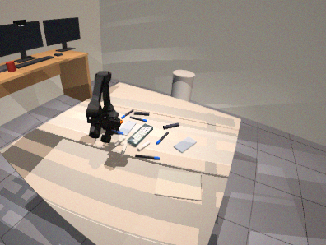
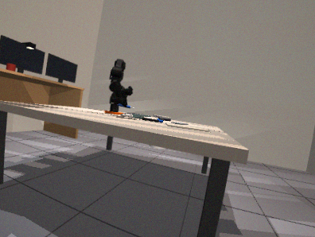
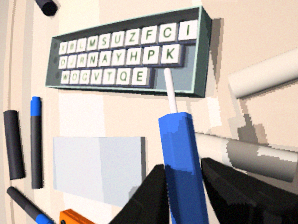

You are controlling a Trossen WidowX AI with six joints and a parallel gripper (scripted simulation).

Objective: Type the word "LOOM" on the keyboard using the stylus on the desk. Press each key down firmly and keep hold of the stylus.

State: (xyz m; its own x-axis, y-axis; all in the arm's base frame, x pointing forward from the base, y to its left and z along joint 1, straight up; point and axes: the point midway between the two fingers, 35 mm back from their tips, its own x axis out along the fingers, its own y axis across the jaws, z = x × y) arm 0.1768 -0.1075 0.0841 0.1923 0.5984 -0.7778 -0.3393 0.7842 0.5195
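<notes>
The blue stylus is 10 mm ahead of my gripper tip and 10 mm to the left of it. Round my gripper tip: grey slab 340 mm ahead, 240 mm to the left, 70 mm below; paper sheet 460 mm ahead, 50 mm to the right, 70 mm below.
</notes>
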